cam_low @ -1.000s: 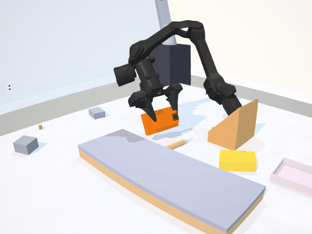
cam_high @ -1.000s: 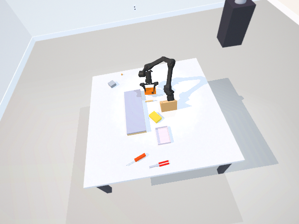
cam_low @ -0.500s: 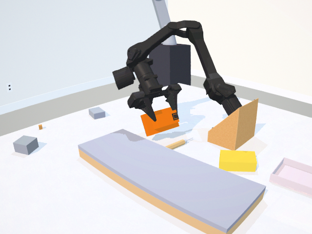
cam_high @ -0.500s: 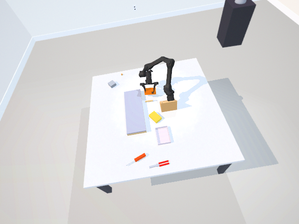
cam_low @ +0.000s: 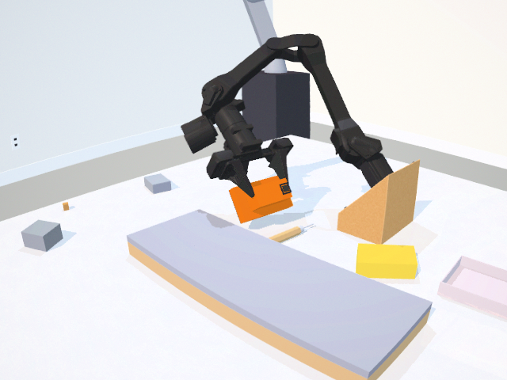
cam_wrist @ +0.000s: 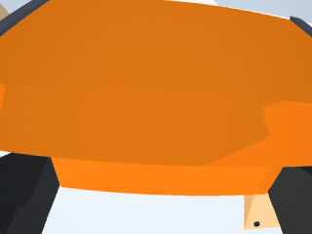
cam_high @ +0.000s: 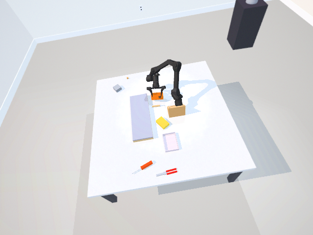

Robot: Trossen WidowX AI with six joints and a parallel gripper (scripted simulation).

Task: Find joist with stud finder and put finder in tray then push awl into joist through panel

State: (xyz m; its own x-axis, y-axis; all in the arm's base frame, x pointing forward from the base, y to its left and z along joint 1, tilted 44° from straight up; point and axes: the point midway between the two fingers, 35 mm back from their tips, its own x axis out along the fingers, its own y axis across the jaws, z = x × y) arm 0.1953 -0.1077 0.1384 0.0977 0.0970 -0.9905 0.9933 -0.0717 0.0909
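The orange stud finder lies 20 mm behind my gripper tip and 10 mm below it. From my gripper tip the other things lie so: yellow block 20 mm behind, 270 mm to the left, 60 mm below; awl 10 mm behind, 60 mm to the left, 70 mm below; pale pink tray 70 mm behind, 470 mm to the left, 70 mm below.
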